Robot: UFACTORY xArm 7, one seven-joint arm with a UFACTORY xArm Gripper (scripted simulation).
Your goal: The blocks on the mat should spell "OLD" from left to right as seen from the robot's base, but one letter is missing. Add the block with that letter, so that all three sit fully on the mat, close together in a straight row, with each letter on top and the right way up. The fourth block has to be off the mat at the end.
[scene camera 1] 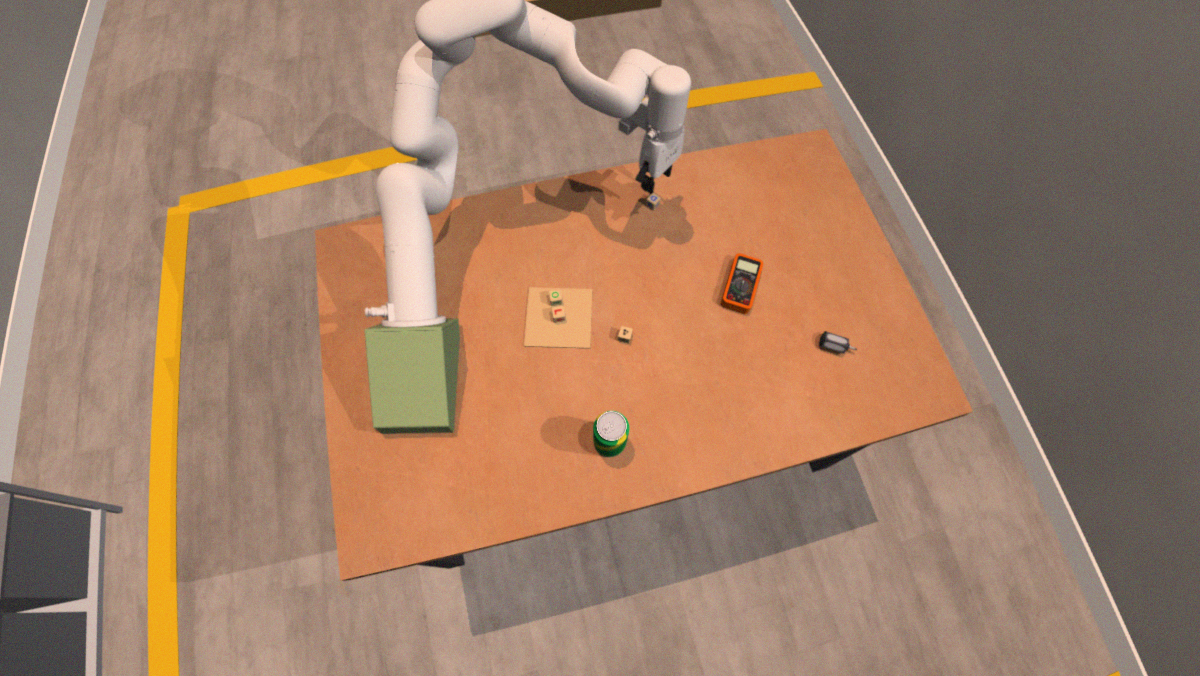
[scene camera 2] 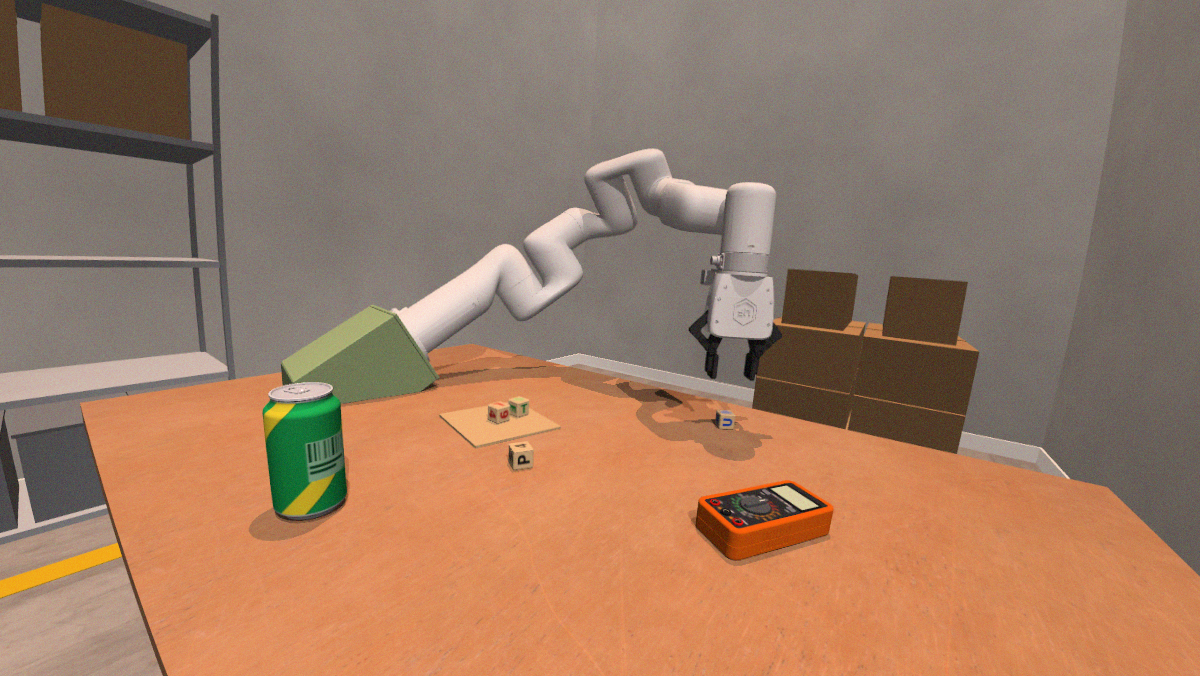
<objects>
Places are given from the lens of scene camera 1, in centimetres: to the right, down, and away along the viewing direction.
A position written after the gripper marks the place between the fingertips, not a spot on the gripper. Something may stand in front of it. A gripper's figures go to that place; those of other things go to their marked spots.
gripper [scene camera 1: 655,181]: 13, -35, 129
can [scene camera 1: 611,428]: 2, 16, 103
tan mat [scene camera 1: 575,332]: -5, -1, 123
The marked spots on the tan mat and the can are 28 cm apart.
</objects>
